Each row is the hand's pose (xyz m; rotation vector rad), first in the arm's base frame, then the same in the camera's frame.
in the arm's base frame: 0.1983 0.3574 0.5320 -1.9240 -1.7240 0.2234
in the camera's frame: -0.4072 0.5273 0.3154 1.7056 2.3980 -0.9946
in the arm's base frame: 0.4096 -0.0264 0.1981 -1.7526 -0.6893 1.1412
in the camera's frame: 0.0414 0.2165 0.2398 -2.1824 -1.0186 1.8479
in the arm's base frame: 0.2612 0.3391 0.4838 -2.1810 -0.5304 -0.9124
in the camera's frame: -0.3341 0.5243 0.2799 -2.2850 -1.5683 -0.5381
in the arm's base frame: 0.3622 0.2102 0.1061 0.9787 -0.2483 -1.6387
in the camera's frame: -0.0942 0.2963 0.0350 0.5547 -0.4400 -0.8914
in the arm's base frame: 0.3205 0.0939 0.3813 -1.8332 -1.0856 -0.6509
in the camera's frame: -0.1372 0.3429 0.3299 -1.8315 -1.9342 -0.0173
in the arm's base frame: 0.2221 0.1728 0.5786 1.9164 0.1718 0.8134
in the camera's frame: -0.3062 0.4446 0.4561 1.2403 0.8715 1.0622
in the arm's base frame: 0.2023 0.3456 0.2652 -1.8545 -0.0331 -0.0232
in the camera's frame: -0.3334 0.3811 0.1044 -2.3909 -0.7117 0.3660
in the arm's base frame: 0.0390 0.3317 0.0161 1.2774 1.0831 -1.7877
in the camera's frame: -0.4020 0.1516 -0.0732 0.5605 0.6737 -1.4271
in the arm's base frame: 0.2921 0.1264 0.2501 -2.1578 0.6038 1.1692
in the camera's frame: -0.1454 0.2794 0.2075 2.7124 -0.2803 -1.1545
